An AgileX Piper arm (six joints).
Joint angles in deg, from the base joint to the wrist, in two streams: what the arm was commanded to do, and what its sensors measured. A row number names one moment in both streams.
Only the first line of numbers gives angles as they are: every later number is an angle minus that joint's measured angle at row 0.
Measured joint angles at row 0:
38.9 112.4 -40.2 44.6 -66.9 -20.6
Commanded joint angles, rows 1 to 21:
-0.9 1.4 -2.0 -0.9 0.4 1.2
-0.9 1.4 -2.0 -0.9 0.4 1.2
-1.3 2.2 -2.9 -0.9 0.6 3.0
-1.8 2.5 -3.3 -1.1 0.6 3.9
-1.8 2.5 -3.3 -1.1 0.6 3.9
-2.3 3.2 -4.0 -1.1 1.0 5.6
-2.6 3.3 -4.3 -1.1 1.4 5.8
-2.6 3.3 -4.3 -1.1 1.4 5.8
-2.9 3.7 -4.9 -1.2 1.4 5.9
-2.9 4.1 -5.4 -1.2 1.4 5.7
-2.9 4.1 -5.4 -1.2 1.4 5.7
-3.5 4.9 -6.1 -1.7 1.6 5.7
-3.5 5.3 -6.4 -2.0 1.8 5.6
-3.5 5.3 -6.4 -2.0 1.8 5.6
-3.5 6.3 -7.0 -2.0 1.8 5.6
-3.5 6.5 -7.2 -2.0 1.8 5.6
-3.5 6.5 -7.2 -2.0 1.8 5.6
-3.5 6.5 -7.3 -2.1 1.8 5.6
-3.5 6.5 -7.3 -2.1 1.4 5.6
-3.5 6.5 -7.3 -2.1 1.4 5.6
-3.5 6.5 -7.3 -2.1 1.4 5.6
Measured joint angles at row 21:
-3.3 6.6 -6.7 -1.4 2.1 5.5
